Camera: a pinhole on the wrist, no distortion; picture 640 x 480 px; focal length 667.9 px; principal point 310.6 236.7 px. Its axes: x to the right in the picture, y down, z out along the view. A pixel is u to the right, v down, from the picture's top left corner.
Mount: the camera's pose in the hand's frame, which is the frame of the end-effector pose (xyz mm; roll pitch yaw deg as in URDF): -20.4 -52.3 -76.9 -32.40 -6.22 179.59
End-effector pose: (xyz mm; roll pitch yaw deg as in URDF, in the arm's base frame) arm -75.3 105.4 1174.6 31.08 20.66 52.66
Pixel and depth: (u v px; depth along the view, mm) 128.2 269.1 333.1
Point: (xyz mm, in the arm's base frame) 229.7 2.1 1169.1
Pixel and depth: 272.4 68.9 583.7
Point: 393.8 -36.3 1422.6
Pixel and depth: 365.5 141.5 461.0
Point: 263.5 -92.1 1341.3
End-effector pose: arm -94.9 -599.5 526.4 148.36 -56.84 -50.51
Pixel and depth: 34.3 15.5 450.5
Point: 155.6 -974.1 489.0
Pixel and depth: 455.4 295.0 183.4
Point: 46.5 -611.7 407.9
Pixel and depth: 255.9 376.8 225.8
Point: 114.3 -637.9 437.7
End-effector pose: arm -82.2 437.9 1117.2 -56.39 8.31 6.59
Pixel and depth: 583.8 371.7 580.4
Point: -213.2 479.0 1732.4
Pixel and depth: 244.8 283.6 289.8
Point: -11.9 448.3 1381.6
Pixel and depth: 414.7 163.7 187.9
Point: -90.1 441.0 1285.5
